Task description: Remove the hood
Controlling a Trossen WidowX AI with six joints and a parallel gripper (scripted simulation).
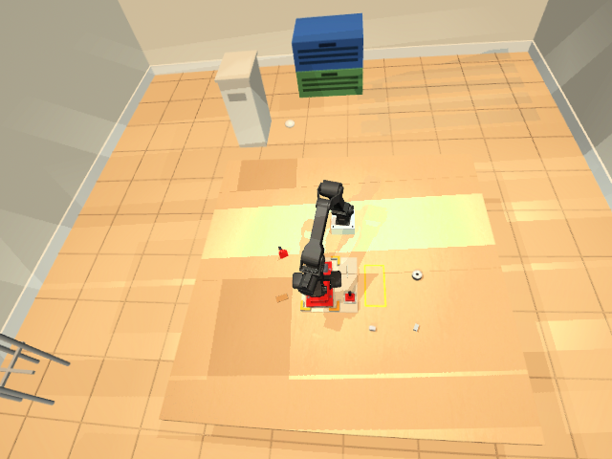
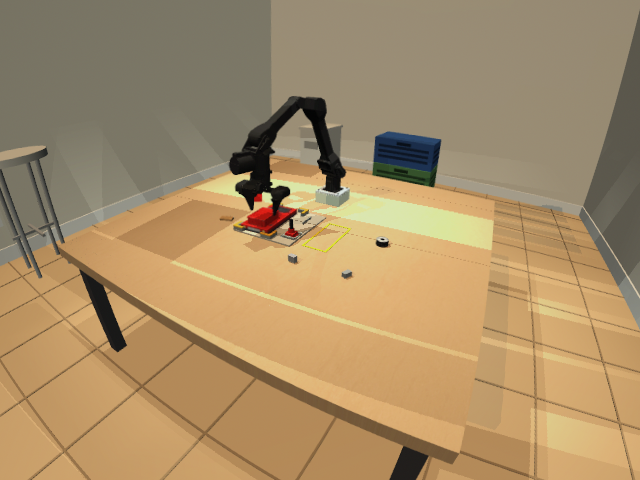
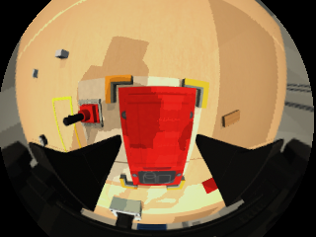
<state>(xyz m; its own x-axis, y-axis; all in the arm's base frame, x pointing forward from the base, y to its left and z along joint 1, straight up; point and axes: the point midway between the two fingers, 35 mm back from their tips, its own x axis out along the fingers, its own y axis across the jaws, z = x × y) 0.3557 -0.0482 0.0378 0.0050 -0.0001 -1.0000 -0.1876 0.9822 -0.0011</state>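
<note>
Now: gripper tip 1 cm above the red hood. From my gripper tip the other things lie so: tan piece (15 cm to the right, 5 cm below, 4 cm ahead); then black-and-white wheel (38 cm to the left, 14 cm behind, 4 cm below).
</note>
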